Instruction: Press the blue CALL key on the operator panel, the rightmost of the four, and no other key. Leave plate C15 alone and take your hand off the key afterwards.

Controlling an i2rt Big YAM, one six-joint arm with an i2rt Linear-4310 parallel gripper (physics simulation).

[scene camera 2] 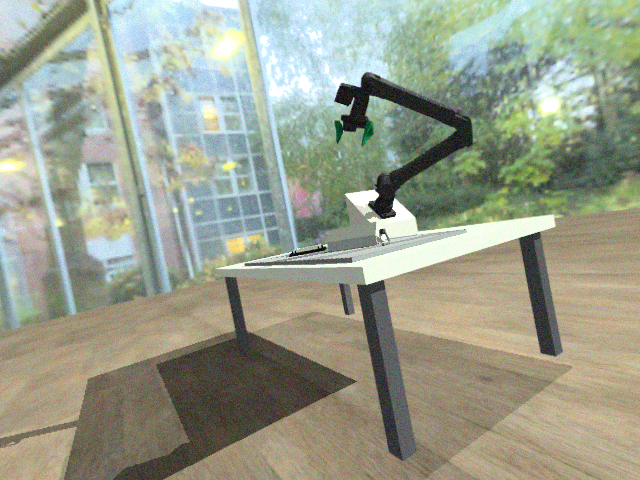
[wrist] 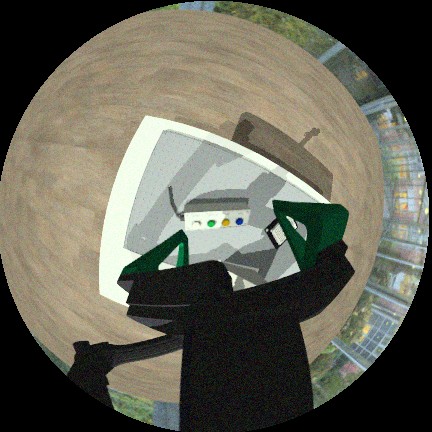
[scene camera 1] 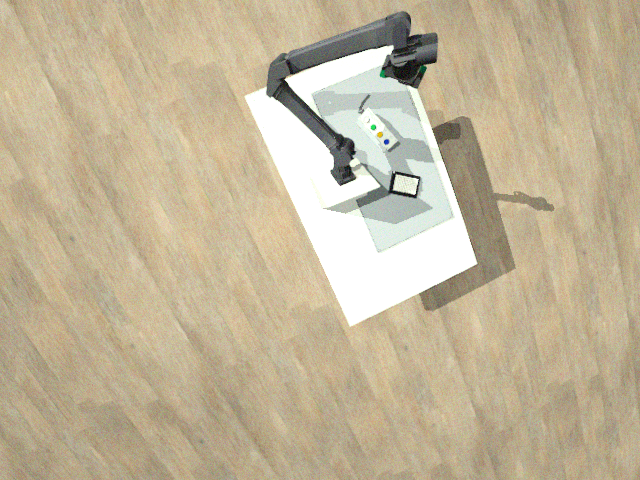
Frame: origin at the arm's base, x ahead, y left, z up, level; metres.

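Where they show: gripper, fingertip midpoint: [scene camera 2: 349, 144] [wrist: 227, 220] [scene camera 1: 403, 78]; arm's base, origin of the base link: [scene camera 2: 381, 210] [scene camera 1: 342, 175].
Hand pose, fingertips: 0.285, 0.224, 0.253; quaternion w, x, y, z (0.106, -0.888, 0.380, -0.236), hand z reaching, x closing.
Things, the pixels of their top centre, and the offset from my fingertips, as dx, dy, dz. "*": a spot on its surface instead. Level surfaces: height alone.
- white operator panel, middle of its top: [wrist: 219, 216] [scene camera 2: 353, 225] [scene camera 1: 381, 126] +0.003, -0.066, -0.299
- blue key, middle of its top: [wrist: 240, 221] [scene camera 1: 387, 141] +0.011, -0.144, -0.308
- Plate C15, middle of its top: [scene camera 2: 307, 247] [wrist: 284, 228] [scene camera 1: 406, 184] +0.053, -0.388, -0.357
- grey mat, its level: dz -0.383
- dark cable, surface spot: [wrist: 172, 202] [scene camera 1: 362, 104] * -0.007, +0.095, -0.383
The white operator panel [scene camera 1: 382, 129] [wrist: 218, 220] carries a row of white, green, yellow and blue keys. The blue key [scene camera 1: 386, 141] [wrist: 239, 221] is at the right end of the row in the wrist view. The panel's key labels are too small to read. Plate C15 [scene camera 1: 404, 184] [scene camera 2: 308, 250], apparently the black-framed plate with a pale grid, lies apart from the panel and is partly covered by a finger in the wrist view. My gripper [scene camera 1: 404, 75] [scene camera 2: 351, 143] [wrist: 227, 220] is open and empty, high above the table, touching neither panel nor plate.
A grey mat [scene camera 1: 382, 238] [wrist: 150, 185] lies on the white table [scene camera 1: 330, 248] [scene camera 2: 444, 253] [wrist: 119, 200] under panel and plate. A dark cable [scene camera 1: 364, 102] [wrist: 172, 202] leaves the panel beside the white key. A pale block [scene camera 1: 330, 196] [scene camera 2: 403, 225] bears the arm's base.
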